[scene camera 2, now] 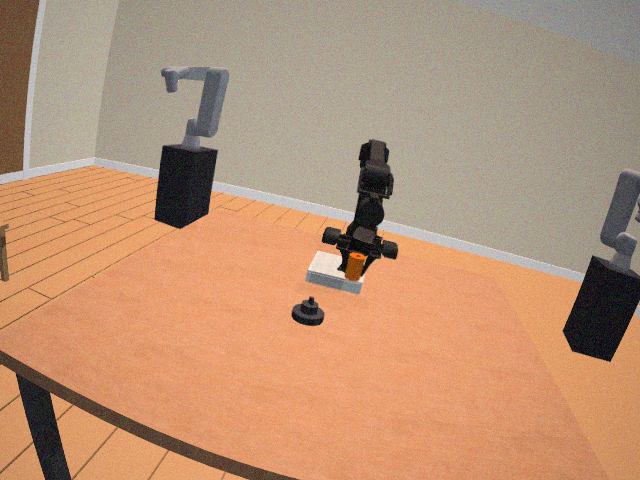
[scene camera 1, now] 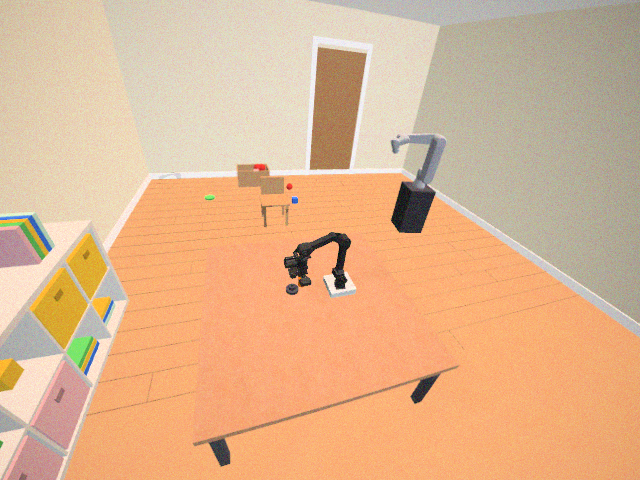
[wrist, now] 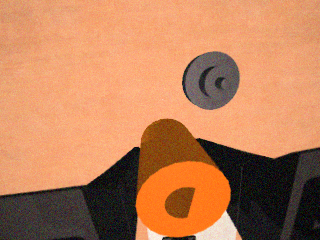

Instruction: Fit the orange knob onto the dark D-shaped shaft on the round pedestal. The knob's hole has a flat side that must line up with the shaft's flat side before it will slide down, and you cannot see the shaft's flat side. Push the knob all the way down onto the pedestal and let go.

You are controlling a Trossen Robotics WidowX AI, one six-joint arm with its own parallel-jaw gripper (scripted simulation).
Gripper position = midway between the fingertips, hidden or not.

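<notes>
There's a pedestal [wrist: 211, 80] in view, and there's an orange knob [wrist: 178, 184] too. The knob is being carried by my gripper [scene camera 2: 352, 274], and you'd also find that gripper in the wrist view [wrist: 167, 148].
</notes>
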